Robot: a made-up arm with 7 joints. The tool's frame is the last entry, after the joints.
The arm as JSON. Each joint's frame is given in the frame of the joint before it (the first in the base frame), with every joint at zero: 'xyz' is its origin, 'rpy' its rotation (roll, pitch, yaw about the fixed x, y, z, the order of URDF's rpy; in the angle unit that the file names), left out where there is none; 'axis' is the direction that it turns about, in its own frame. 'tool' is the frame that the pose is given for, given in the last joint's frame.
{
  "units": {
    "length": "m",
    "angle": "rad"
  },
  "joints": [
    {
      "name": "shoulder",
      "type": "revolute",
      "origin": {
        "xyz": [
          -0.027,
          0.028,
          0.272
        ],
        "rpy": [
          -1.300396,
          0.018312,
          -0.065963
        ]
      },
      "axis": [
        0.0,
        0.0,
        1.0
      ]
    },
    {
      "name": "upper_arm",
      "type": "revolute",
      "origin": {
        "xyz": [
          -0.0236,
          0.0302,
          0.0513
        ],
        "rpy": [
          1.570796,
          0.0,
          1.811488
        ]
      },
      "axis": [
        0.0,
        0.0,
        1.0
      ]
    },
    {
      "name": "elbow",
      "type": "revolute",
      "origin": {
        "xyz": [
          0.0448,
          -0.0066,
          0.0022
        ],
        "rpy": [
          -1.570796,
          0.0,
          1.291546
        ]
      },
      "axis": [
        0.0,
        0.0,
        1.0
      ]
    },
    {
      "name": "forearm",
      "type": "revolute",
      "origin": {
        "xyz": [
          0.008,
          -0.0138,
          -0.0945
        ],
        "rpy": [
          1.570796,
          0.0,
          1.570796
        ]
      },
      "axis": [
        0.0,
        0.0,
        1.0
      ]
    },
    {
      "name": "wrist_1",
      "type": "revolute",
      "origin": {
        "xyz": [
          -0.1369,
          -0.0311,
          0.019
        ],
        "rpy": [
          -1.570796,
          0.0,
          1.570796
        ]
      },
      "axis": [
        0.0,
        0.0,
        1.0
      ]
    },
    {
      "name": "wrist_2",
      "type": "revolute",
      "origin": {
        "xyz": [
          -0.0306,
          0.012,
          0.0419
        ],
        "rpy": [
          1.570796,
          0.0,
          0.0
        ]
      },
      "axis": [
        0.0,
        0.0,
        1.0
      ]
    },
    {
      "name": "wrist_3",
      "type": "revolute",
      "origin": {
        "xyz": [
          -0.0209,
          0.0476,
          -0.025
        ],
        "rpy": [
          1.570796,
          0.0,
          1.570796
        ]
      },
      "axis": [
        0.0,
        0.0,
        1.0
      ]
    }
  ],
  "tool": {
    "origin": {
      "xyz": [
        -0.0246,
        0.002,
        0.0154
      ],
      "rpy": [
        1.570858,
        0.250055,
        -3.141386
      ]
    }
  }
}
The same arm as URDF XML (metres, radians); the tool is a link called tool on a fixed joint. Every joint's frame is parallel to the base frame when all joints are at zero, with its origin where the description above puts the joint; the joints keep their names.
<robot name="arm">
<joint name="shoulder" type="continuous"><parent link="base"/><child link="link1"/><origin xyz="-0.0270 0.0280 0.2720"/><axis xyz="0.068403 0.961235 0.26711"/></joint>
<joint name="upper_arm" type="continuous"><parent link="link1"/><child link="link2"/><origin xyz="-0.0200 0.0590 -0.0150"/><axis xyz="0.968889 -0.0002 -0.247497"/></joint>
<joint name="elbow" type="continuous"><parent link="link2"/><child link="link3"/><origin xyz="-0.0090 0.0060 -0.0440"/><axis xyz="0.247497 -0.0001 0.968889"/></joint>
<joint name="forearm" type="continuous"><parent link="link3"/><child link="link4"/><origin xyz="-0.0100 0.0080 -0.0950"/><axis xyz="0.0002 1 0"/></joint>
<joint name="wrist_1" type="continuous"><parent link="link4"/><child link="link5"/><origin xyz="0.1250 0.0190 -0.0640"/><axis xyz="0.968889 -0.0002 -0.247497"/></joint>
<joint name="wrist_2" type="continuous"><parent link="link5"/><child link="link6"/><origin xyz="0.0330 -0.0120 -0.0400"/><axis xyz="0.0002 1 0"/></joint>
<joint name="wrist_3" type="continuous"><parent link="link6"/><child link="link7"/><origin xyz="0.0409 -0.0250 -0.0320"/><axis xyz="0.247497 -0.0001 0.968889"/></joint>
<joint name="tool_joint" type="fixed"><parent link="link7"/><child link="tool"/><origin xyz="-0.0200 0.0020 0.0210" rpy="1.5708 0.0000 3.1416"/></joint>
<link name="base"/>
<link name="link1"/>
<link name="link2"/>
<link name="link3"/>
<link name="link4"/>
<link name="link5"/>
<link name="link6"/>
<link name="link7"/>
<link name="tool"/>
</robot>

